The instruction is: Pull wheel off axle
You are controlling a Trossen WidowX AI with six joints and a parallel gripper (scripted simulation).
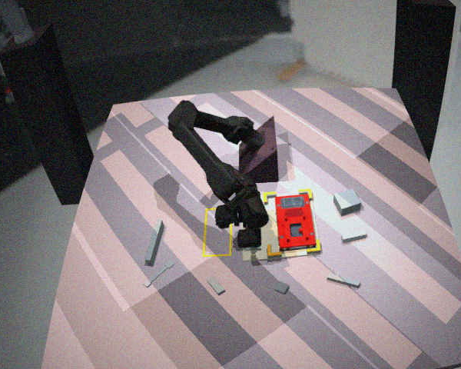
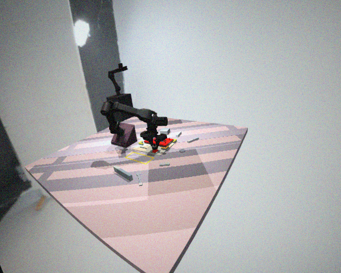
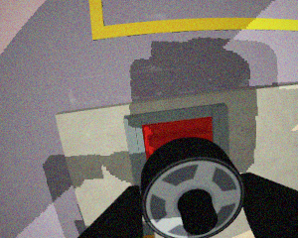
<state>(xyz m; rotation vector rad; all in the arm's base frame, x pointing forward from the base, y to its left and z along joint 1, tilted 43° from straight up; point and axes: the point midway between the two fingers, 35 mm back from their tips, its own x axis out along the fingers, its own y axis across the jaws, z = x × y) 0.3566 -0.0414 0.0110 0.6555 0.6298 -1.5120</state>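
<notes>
My gripper tip is right at the axle. From my gripper tip the other things lie so: wheel (right at my gripper tip).
</notes>
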